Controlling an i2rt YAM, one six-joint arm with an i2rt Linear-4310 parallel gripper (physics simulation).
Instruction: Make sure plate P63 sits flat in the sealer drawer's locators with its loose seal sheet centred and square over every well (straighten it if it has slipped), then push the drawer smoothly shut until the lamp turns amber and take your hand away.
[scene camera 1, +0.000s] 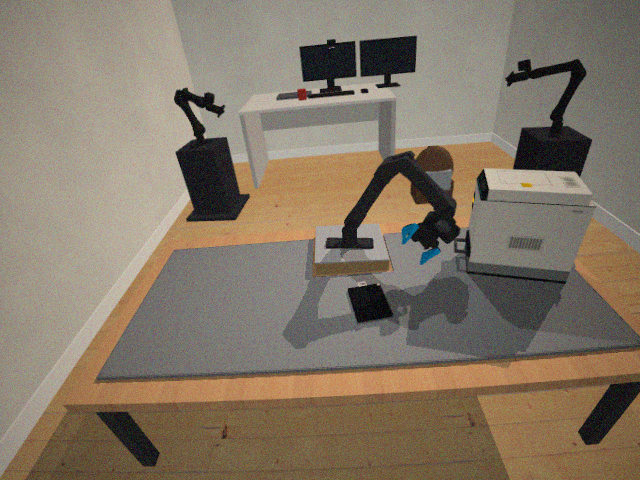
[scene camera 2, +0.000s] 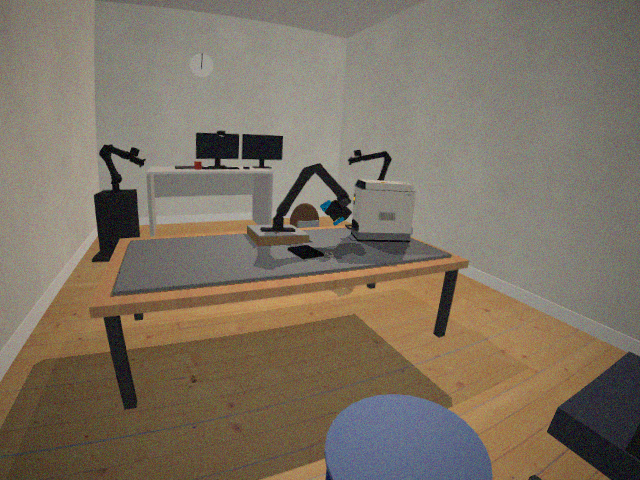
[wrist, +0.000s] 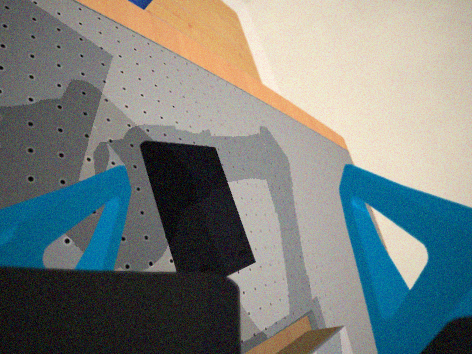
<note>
My gripper (scene camera 1: 412, 254) is open, with nothing in its grasp. I also see a flat black plate (wrist: 198, 213).
My gripper shows as well in the wrist view (wrist: 235, 177).
</note>
